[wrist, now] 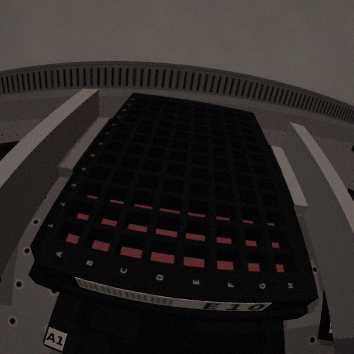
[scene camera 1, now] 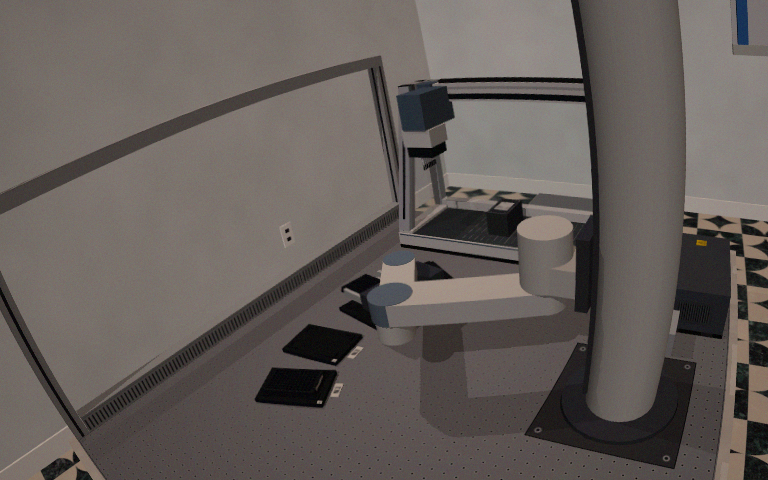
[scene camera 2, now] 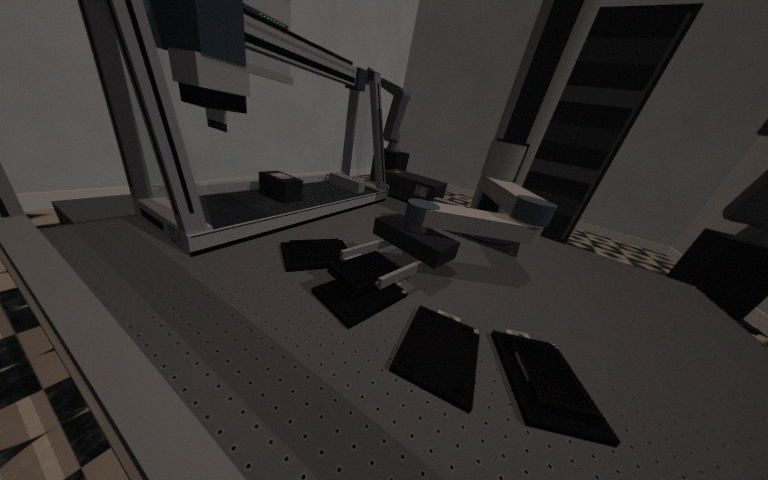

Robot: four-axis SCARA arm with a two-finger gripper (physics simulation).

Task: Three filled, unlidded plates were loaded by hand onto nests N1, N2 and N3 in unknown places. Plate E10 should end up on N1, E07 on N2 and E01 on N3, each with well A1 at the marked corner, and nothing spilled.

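Frame: origin at the arm's base, x back, y right, z up, level; metres.
Seen in the pictures: gripper, fingertip midpoint: (wrist: 192, 119) (scene camera 1: 362, 282) (scene camera 2: 359, 268); arm's base at its link origin: (scene camera 1: 619, 402).
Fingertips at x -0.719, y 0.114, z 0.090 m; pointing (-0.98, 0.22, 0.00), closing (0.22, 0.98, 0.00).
Note:
Offsets run from my fingertips to a thing's middle. "spot": to the spot under its first point.
My gripper (scene camera 2: 374, 266) (wrist: 192, 119) is shut on plate E10 {dy -0.005, dx +0.023, dz -0.011 m} (scene camera 1: 362, 281) (scene camera 2: 365, 267) (wrist: 172, 200), a dark, level plate with red liquid in its wells. It holds E10 above a dark nest {dy +0.001, dx +0.026, dz -0.069 m} (scene camera 1: 356, 313) (scene camera 2: 348, 311) (wrist: 100, 325), apart from it. In the wrist view, the plate's A1 corner and the nest's A1 mark {dy -0.069, dx +0.088, dz -0.066 m} (wrist: 55, 339) are both at lower left. One dark plate {dy -0.343, dx +0.062, dz -0.058 m} (scene camera 1: 291, 380) (scene camera 2: 552, 376) sits on the nearest nest in scene camera 1; another plate {dy +0.171, dx +0.071, dz -0.058 m} (scene camera 1: 433, 269) (scene camera 2: 314, 249) sits on the nest nearest the gantry. Their codes and the nest numbers are unreadable.
A bare dark nest {dy -0.184, dx +0.000, dz -0.069 m} (scene camera 1: 322, 342) (scene camera 2: 436, 356) lies between the nest under E10 and the nearest one. A gantry machine {spot: dy +0.336, dx +0.084, dz -0.037 m} (scene camera 1: 458, 243) (scene camera 2: 283, 217) with a black box {spot: dy +0.401, dx +0.215, dz +0.033 m} (scene camera 1: 504, 217) (scene camera 2: 280, 186) stands behind. The arm's column (scene camera 1: 634, 226) stands on the perforated table.

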